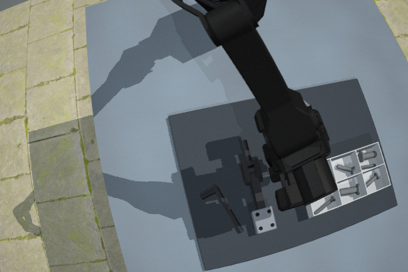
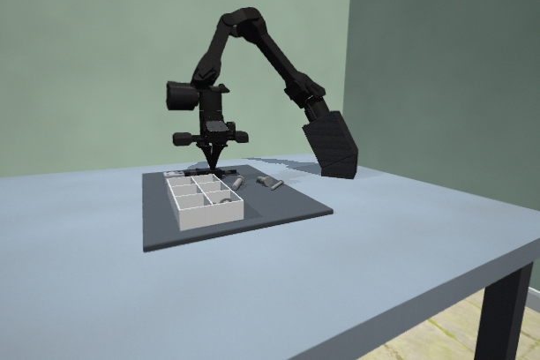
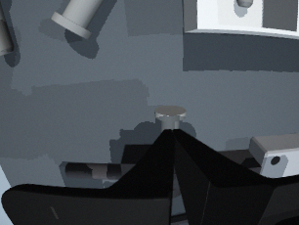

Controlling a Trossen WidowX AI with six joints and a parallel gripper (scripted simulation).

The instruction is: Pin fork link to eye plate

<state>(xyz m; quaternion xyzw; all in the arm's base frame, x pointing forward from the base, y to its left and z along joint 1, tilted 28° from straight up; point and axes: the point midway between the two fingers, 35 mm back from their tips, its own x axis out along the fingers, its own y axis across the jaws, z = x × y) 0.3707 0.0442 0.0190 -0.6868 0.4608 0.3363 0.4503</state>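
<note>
My hand is 20 mm to the left of the headed pin and 60 mm above it. Round my hand: dark L-shaped bar: 40 mm ahead, 120 mm to the right, 60 mm below; eye plate bar: 20 mm ahead, 40 mm to the right, 50 mm below; base block: 100 mm ahead, 40 mm to the right, 50 mm below.
</note>
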